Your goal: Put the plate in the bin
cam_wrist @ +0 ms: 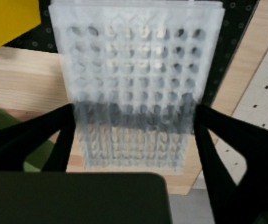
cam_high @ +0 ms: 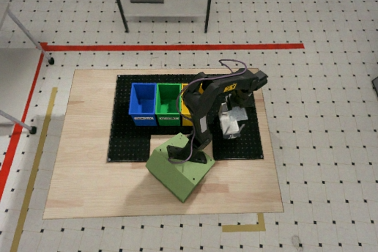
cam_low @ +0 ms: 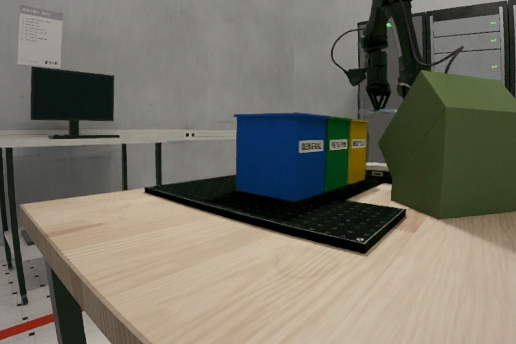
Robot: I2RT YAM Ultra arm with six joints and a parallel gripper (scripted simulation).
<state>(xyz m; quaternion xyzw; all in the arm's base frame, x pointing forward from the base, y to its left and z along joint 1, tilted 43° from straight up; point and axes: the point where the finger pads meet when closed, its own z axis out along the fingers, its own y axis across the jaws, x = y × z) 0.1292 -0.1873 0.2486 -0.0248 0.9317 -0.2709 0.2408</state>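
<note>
My hand is 1 cm above the clear 96-well plate. From my hand the other things lie so: green returns bin: 31 cm to the left, 15 cm ahead, 14 cm below; yellow bin: 18 cm to the left, 14 cm below, 12 cm ahead; blue bin: 44 cm to the left, 19 cm ahead, 14 cm below.
</note>
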